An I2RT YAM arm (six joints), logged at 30 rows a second.
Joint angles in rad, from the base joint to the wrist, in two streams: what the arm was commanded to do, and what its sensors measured. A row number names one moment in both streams.
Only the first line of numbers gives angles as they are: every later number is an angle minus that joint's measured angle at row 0.
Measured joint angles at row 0:
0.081 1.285 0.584 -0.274 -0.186 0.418
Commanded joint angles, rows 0 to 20:
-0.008 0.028 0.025 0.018 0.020 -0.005
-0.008 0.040 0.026 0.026 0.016 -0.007
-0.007 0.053 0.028 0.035 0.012 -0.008
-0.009 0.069 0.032 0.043 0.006 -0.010
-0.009 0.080 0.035 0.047 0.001 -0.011
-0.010 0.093 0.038 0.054 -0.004 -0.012
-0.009 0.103 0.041 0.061 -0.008 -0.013
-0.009 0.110 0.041 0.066 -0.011 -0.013
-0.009 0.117 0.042 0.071 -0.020 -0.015
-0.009 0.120 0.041 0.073 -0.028 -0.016
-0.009 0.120 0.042 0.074 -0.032 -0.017
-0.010 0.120 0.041 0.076 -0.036 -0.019
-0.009 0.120 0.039 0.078 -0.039 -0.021
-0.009 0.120 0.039 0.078 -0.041 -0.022
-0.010 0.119 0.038 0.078 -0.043 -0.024
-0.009 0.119 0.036 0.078 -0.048 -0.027
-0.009 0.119 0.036 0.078 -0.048 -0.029
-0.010 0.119 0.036 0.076 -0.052 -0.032
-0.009 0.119 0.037 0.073 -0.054 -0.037
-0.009 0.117 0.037 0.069 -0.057 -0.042
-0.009 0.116 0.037 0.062 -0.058 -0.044
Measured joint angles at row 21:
-0.007 0.113 0.031 0.065 -0.043 -0.025
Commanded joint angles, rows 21 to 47:
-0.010 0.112 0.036 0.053 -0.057 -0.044
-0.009 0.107 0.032 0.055 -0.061 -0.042
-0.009 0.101 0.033 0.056 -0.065 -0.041
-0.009 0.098 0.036 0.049 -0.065 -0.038
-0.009 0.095 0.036 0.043 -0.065 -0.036
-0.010 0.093 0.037 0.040 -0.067 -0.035
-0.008 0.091 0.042 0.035 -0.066 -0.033
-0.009 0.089 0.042 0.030 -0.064 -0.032
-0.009 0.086 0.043 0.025 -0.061 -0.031
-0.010 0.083 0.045 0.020 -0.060 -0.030
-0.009 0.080 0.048 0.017 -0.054 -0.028
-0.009 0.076 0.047 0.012 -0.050 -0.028
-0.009 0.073 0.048 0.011 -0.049 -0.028
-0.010 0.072 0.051 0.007 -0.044 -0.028
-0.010 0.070 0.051 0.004 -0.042 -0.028
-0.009 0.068 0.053 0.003 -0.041 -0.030
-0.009 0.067 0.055 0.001 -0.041 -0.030
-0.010 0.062 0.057 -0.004 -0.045 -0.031
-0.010 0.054 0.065 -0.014 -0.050 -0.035
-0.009 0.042 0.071 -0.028 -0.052 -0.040
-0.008 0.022 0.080 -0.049 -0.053 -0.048
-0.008 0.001 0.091 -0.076 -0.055 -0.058
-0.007 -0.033 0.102 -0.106 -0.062 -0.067
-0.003 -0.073 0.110 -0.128 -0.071 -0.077
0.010 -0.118 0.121 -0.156 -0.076 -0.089
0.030 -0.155 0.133 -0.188 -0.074 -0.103
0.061 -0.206 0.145 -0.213 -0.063 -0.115
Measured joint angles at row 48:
0.016 -0.112 0.100 -0.123 -0.059 -0.067
